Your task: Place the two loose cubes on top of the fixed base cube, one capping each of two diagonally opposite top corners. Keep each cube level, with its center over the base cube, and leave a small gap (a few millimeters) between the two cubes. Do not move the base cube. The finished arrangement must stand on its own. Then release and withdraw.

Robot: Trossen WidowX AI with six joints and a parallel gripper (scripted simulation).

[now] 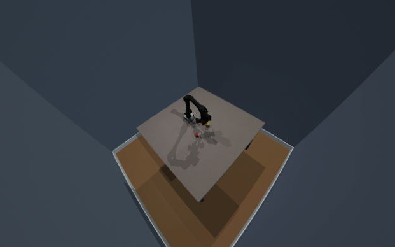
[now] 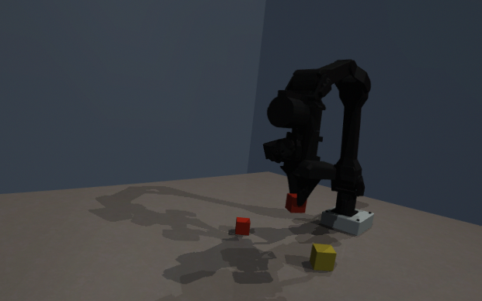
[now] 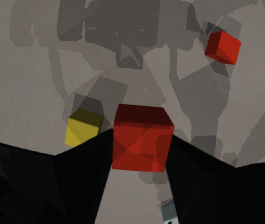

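Now: the yellow base cube 80 mm to the left of my gripper tip and 90 mm below it. From my gripper tip the other things lie so: red cube (right at my gripper tip).
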